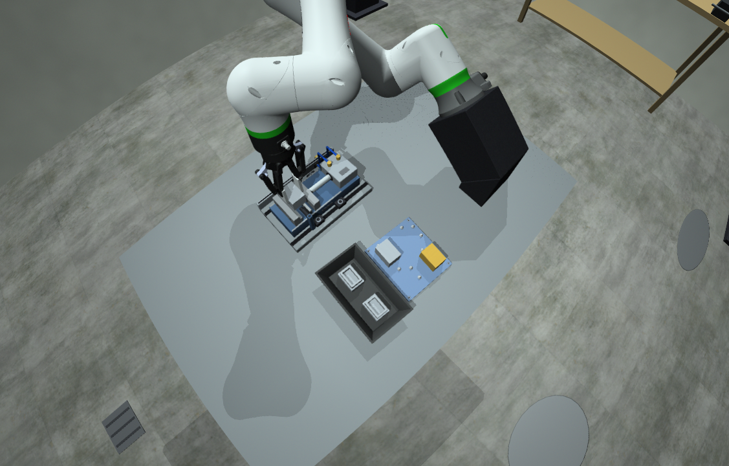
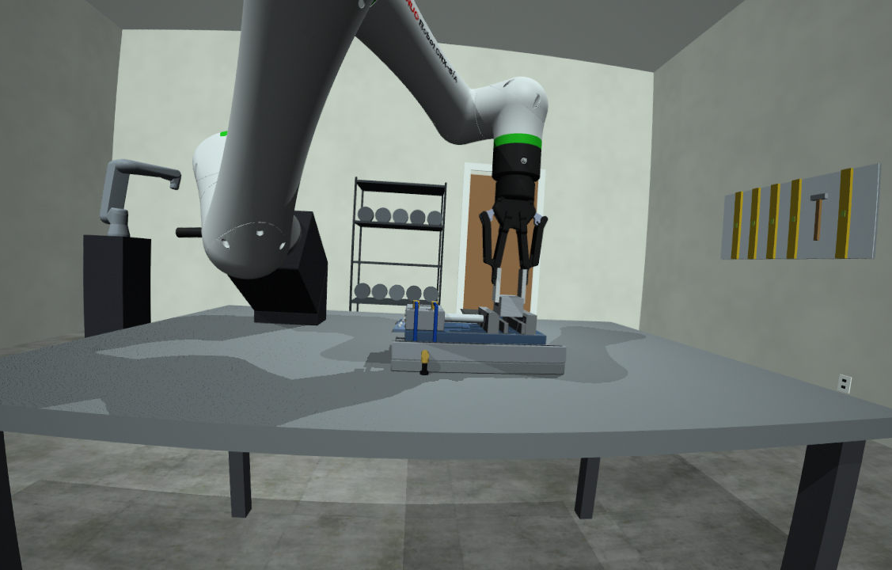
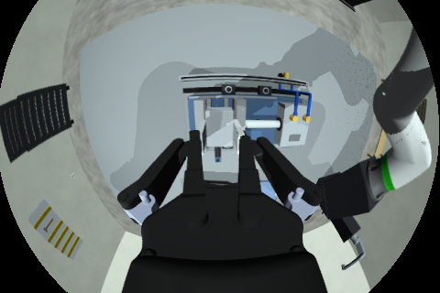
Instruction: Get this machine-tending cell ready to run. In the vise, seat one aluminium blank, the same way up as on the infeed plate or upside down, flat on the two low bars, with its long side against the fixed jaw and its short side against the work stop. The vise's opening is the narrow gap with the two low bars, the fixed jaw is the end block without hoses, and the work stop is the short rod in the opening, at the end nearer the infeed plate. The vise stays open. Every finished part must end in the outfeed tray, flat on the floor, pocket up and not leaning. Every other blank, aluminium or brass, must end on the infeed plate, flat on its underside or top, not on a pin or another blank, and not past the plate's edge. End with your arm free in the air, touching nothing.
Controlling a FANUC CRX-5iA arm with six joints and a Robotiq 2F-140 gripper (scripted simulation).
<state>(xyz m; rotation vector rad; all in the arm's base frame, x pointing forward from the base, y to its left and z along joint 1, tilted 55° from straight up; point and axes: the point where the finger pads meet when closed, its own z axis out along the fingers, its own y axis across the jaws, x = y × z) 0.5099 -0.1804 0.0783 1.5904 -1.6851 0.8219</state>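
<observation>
My gripper is now 110 mm above the vise, 70 mm past it and 10 mm to the right of it. From my hand the other things lie so: aluminium blank: 40 mm below; then brass blank: 380 mm to the left, 170 mm behind, 120 mm below.
</observation>
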